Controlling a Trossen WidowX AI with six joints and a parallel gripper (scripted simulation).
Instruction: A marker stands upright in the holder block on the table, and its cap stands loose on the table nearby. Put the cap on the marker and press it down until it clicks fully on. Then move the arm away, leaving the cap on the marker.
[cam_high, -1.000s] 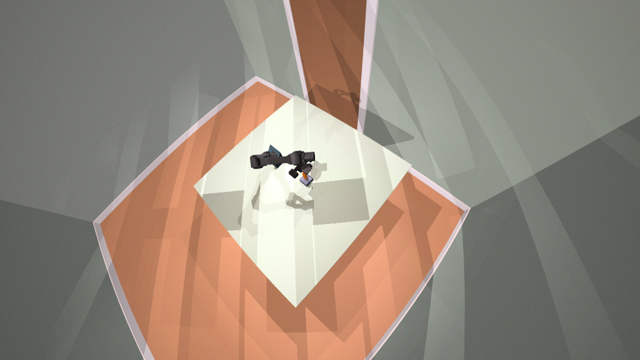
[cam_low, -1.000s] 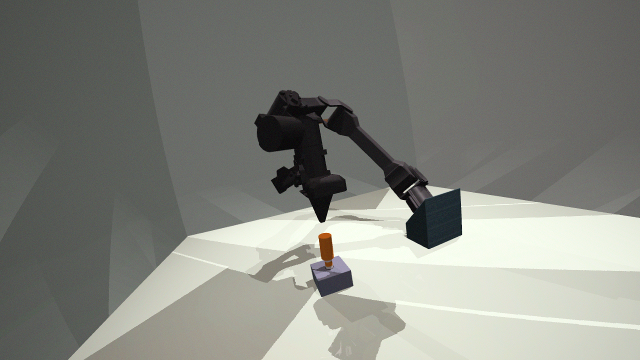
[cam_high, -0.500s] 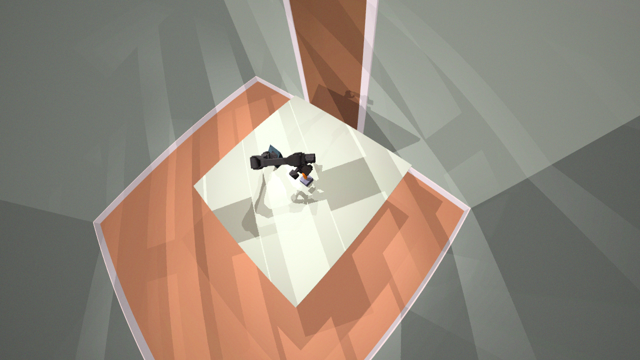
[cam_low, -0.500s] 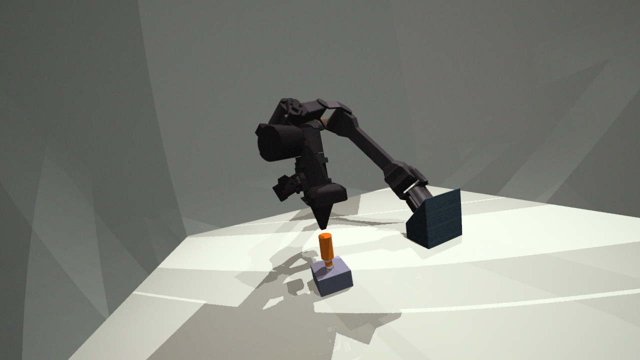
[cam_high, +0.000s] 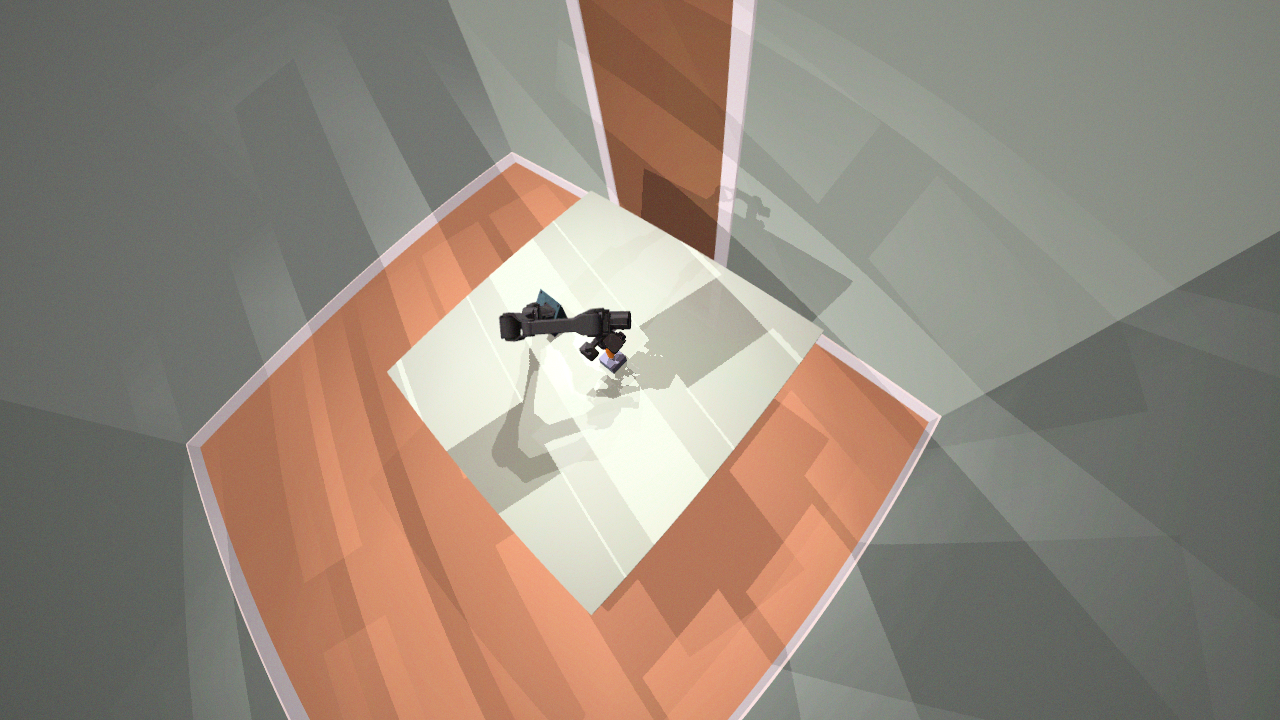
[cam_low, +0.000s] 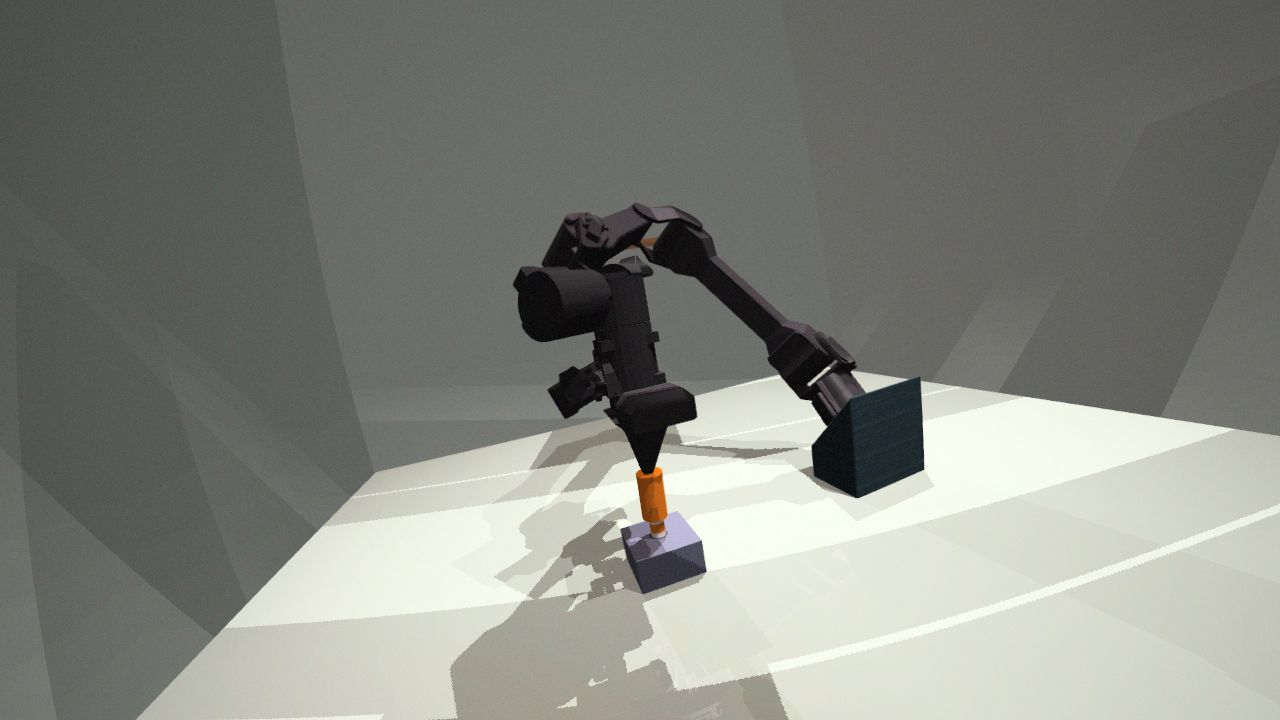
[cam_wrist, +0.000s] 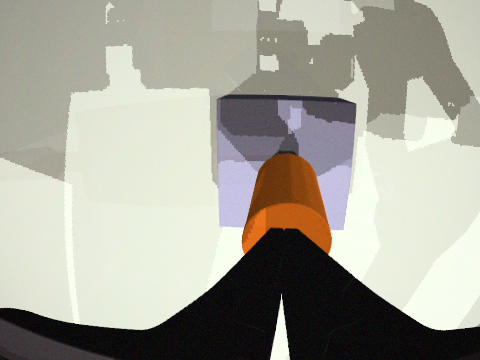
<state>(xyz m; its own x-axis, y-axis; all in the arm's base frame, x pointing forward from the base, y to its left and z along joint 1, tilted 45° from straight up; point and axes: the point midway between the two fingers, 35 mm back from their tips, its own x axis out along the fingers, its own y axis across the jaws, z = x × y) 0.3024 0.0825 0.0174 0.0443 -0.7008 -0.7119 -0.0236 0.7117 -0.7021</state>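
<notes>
My gripper tip is 30 mm above the orange cap. Round my gripper tip: holder block: 100 mm below.
</notes>
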